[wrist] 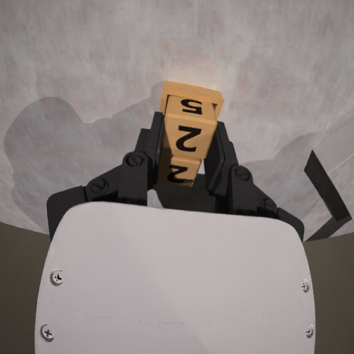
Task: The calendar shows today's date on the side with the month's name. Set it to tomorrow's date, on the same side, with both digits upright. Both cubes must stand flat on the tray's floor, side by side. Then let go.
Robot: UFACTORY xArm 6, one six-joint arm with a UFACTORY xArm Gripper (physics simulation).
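Note:
A wooden cube point(187, 138) is between the fingers of my gripper point(185, 133), which is shut on it. Two of its faces show, one with a black 2 and one beyond it with a black 5. Both digits look upside down in this view. The wooden tray point(192, 90) shows its far rim just past the held cube. A second wooden cube point(178, 171) shows partly on the near side of the held cube, with a black 2 on its visible face. The month's name does not show, and the held cube hides most of the tray, so its contact with the tray's floor cannot be told.
A dark angular object point(327, 185) with a light grey top stands at the right edge, to the right of my gripper. The mottled grey table point(100, 50) carries my gripper's shadow at the left, and its near edge curves across the lower part of the view.

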